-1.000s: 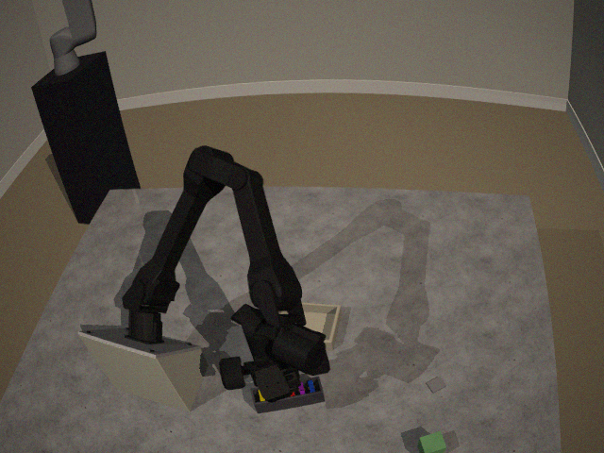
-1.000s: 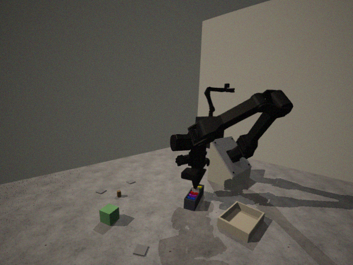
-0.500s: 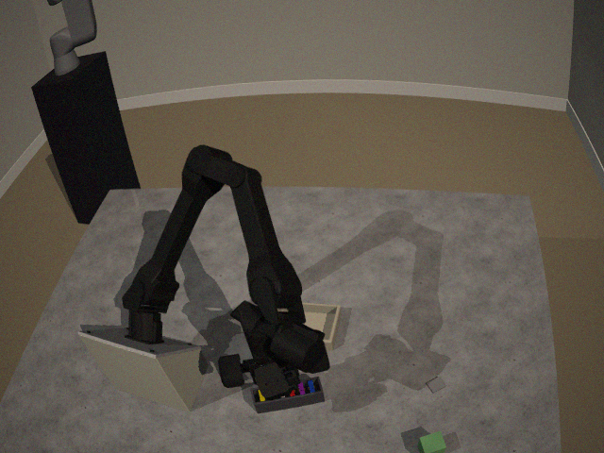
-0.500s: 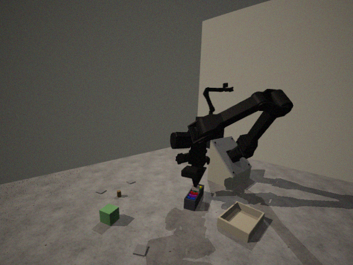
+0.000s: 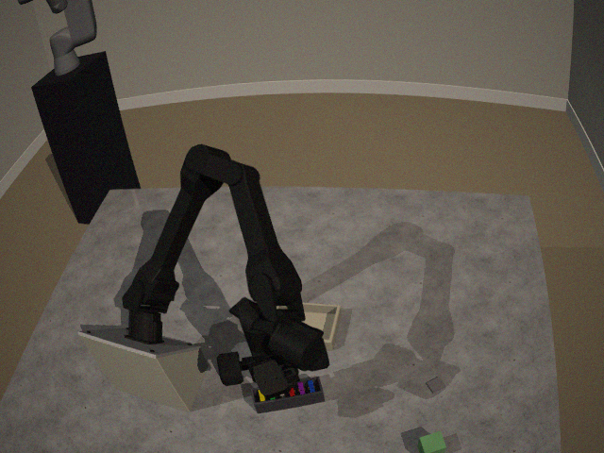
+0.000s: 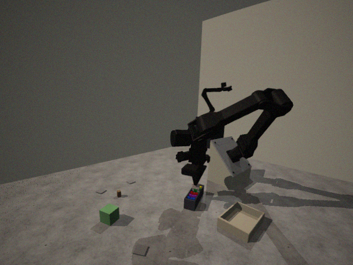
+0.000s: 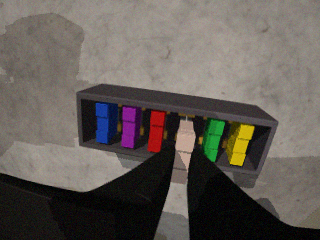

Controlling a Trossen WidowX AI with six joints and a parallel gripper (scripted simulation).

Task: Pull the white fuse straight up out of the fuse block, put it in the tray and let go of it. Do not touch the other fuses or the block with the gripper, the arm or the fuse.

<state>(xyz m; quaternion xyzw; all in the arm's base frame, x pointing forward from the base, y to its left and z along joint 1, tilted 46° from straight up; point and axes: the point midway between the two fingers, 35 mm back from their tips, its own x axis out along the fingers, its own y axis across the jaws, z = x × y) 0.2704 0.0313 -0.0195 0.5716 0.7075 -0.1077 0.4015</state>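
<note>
My gripper tip is now 10 mm past the beige tray, 190 mm to the right of it and 60 mm above it. The rest, counted from my gripper tip: brown cylinder (230 mm ahead, 200 mm to the right, 50 mm below); then green cube (310 mm ahead, 80 mm to the right, 40 mm below); then white fuse (10 mm below).
</note>
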